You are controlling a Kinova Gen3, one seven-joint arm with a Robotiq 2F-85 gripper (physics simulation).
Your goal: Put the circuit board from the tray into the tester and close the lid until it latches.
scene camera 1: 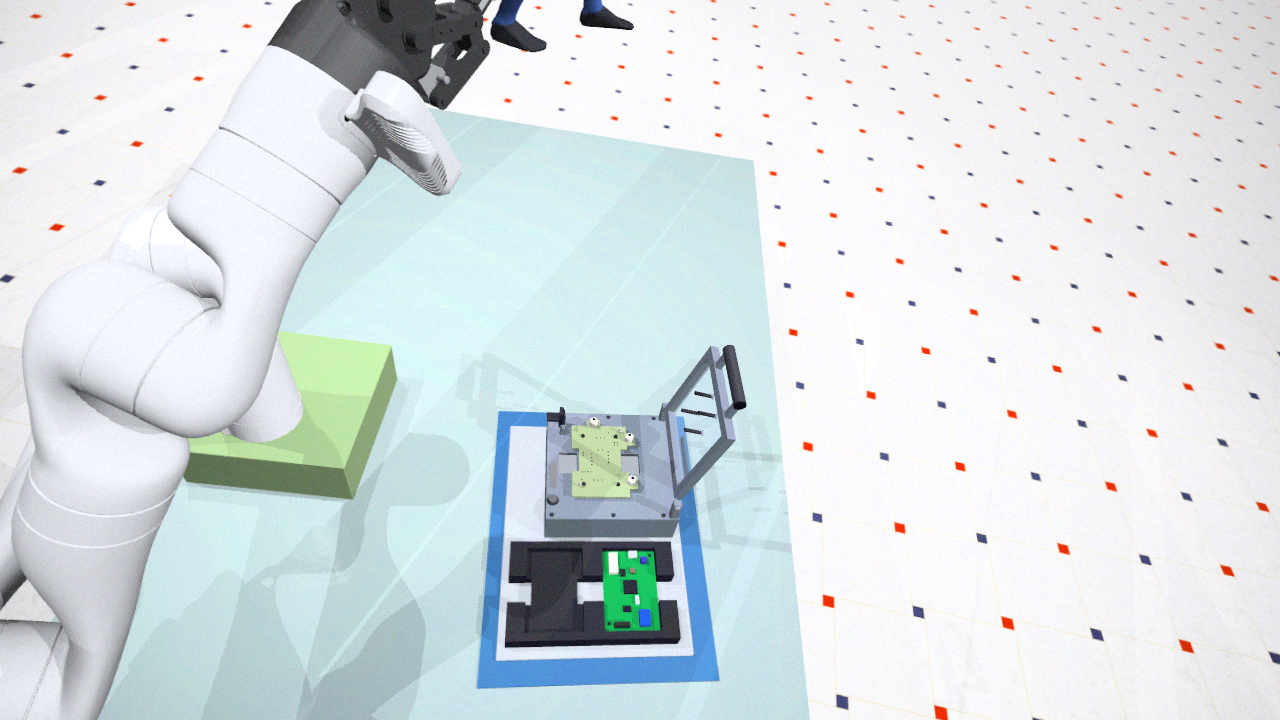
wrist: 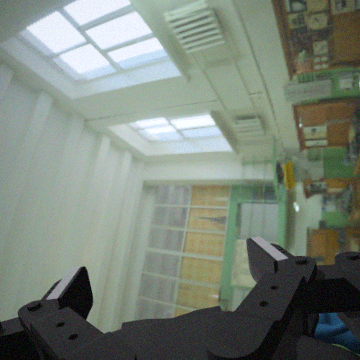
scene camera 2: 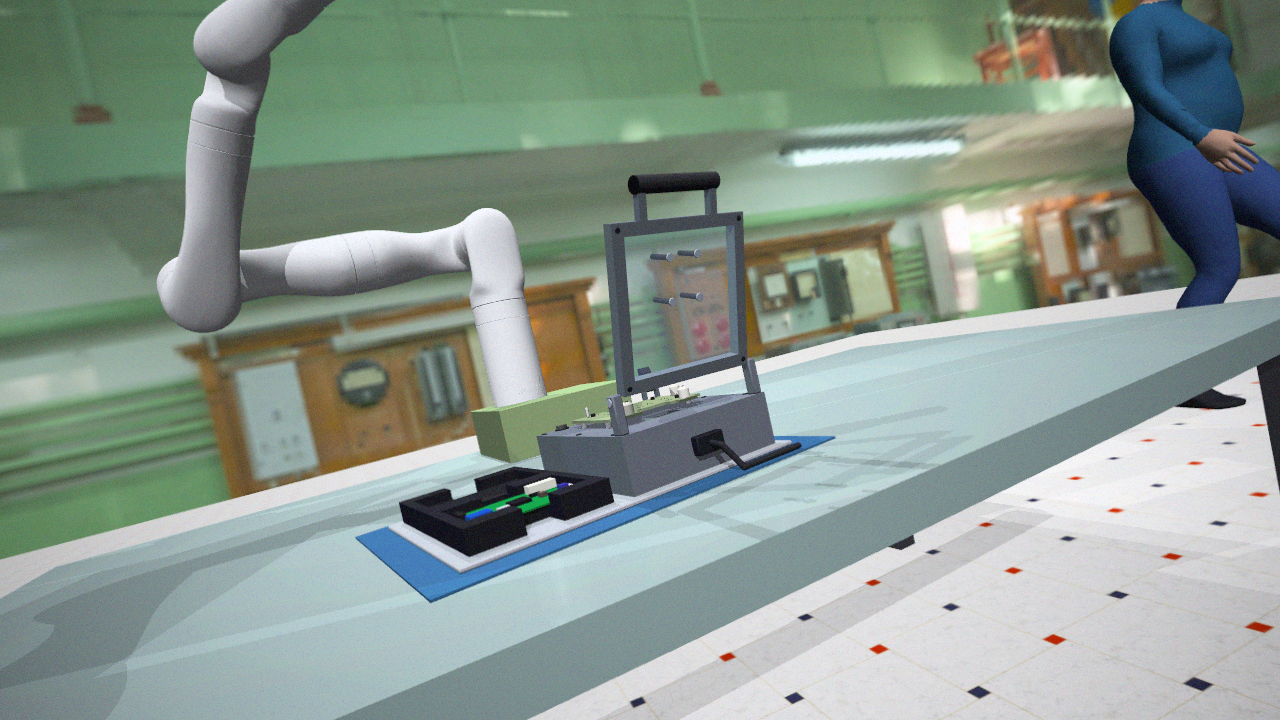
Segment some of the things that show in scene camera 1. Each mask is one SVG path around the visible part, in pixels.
My gripper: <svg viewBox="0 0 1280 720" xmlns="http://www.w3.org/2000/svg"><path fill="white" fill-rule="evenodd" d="M266 46L276 46L295 54L331 76L355 95L357 95L360 89L365 90L377 71L387 72L408 83L425 103L445 110L490 53L490 43L484 39L482 27L484 24L483 15L492 0L455 0L454 3L446 2L435 4L436 0L301 0L293 6ZM443 44L432 58L432 50L434 46Z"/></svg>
A green circuit board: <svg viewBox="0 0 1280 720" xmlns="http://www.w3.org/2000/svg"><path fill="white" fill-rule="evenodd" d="M602 551L605 631L660 630L654 551Z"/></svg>
